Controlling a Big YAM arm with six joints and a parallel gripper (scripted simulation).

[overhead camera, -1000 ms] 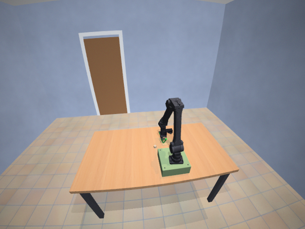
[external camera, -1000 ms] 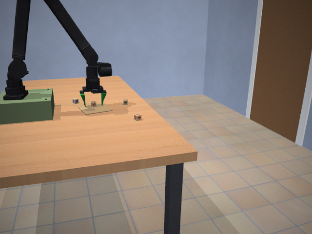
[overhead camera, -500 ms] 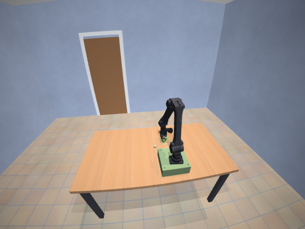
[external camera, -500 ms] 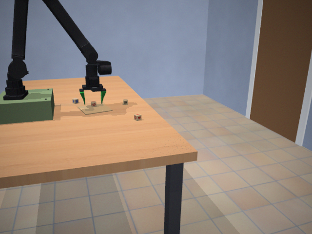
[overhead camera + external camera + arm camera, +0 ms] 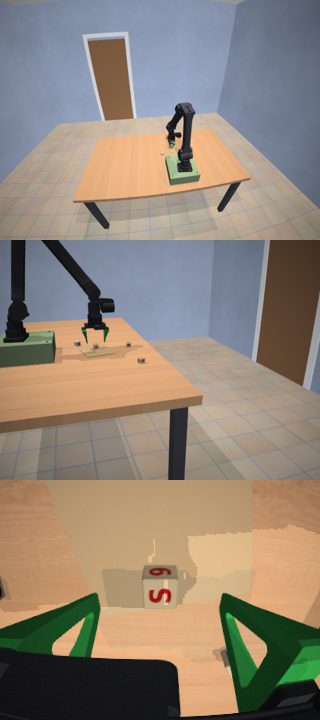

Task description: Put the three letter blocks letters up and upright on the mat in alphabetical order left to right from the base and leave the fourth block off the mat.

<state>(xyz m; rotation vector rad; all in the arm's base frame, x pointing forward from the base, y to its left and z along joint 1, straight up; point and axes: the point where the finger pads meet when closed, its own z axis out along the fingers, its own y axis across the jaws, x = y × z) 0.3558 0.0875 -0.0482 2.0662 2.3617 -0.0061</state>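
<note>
My gripper is now 1 cm short of the tan mat, 4 cm to the left of it and 4 cm above it.
</note>
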